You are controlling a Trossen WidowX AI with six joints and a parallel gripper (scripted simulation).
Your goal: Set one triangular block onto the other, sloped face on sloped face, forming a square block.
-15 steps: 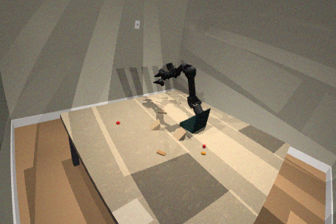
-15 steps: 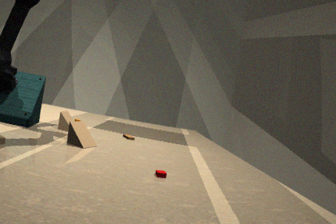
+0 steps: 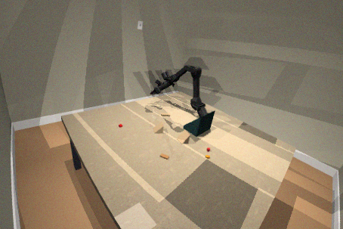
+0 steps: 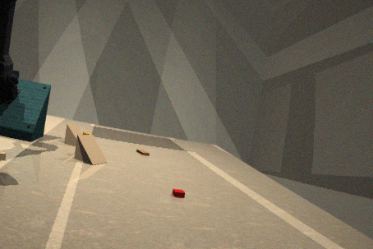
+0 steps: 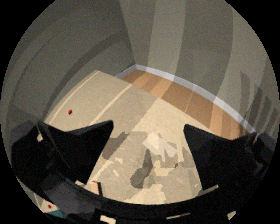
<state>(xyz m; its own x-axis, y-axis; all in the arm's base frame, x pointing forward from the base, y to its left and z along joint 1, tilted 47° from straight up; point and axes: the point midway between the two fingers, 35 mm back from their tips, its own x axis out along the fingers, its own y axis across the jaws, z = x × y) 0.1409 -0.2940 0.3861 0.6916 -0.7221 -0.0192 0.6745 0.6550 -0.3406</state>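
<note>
The tan triangular block lies 15 cm ahead of my gripper tip, 39 cm to the left of it and 11 cm below it. The rest, counted from my gripper tip: flat tan piece 27 cm ahead, 63 cm to the left, 12 cm below; red piece 38 cm ahead, 23 cm to the left, 12 cm below; red bit 1 cm behind, 72 cm to the left, 12 cm below.
</note>
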